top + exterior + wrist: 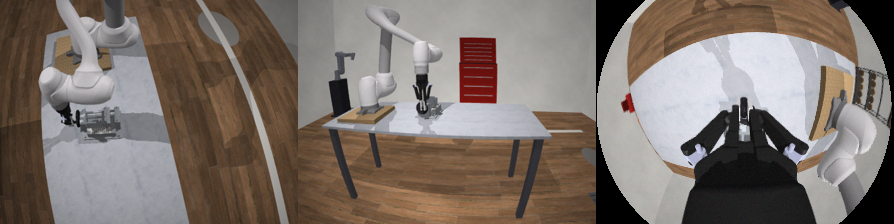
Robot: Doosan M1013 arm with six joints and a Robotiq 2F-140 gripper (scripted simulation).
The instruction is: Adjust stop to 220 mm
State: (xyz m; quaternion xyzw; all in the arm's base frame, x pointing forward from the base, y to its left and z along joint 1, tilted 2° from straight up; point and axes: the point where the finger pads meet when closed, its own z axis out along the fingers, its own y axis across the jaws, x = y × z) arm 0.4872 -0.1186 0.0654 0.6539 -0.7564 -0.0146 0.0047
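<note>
Now: the black handwheel 2 cm to the left of my hand and 2 cm below it. The rest, counted from my hand: grey stop fixture: 1 cm ahead, 18 cm to the left, 2 cm below.
</note>
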